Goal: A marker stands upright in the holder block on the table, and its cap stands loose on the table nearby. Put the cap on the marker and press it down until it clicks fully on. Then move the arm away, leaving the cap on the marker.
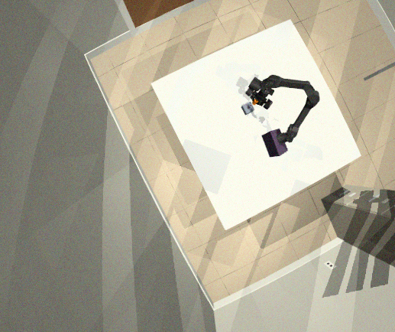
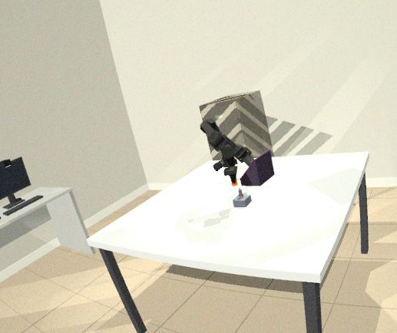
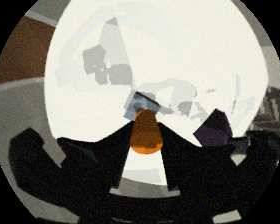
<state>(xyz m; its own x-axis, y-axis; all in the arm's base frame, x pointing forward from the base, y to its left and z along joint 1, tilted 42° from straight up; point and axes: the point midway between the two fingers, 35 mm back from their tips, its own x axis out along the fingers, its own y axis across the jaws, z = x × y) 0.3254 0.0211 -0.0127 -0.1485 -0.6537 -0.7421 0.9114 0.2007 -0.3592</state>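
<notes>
Right now the grey holder block is 2 cm to the left of my gripper tip and 11 cm below it. From my gripper tip the other things lie so: orange cap 1 cm above.
</notes>
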